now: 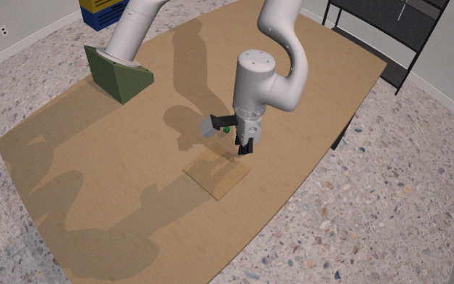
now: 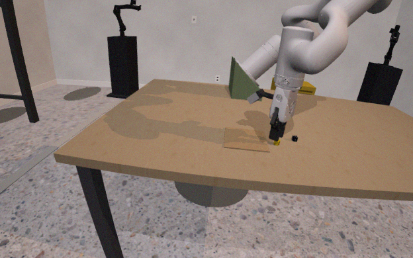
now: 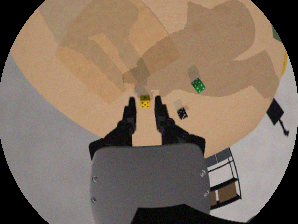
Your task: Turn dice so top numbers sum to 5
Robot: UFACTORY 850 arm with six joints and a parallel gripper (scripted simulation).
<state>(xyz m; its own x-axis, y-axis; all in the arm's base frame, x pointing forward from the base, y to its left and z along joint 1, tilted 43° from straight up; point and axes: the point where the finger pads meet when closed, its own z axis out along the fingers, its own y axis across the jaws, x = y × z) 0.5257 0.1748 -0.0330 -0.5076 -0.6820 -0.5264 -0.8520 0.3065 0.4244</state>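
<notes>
The yellow die lies 1 cm to the left of my hand and 3 cm below it. The rest, counted from my hand: green die: 9 cm behind, 2 cm to the left, 3 cm below; then tan mat: 10 cm to the right, 4 cm below; then black die: 4 cm behind, 7 cm to the left, 3 cm below.
</notes>
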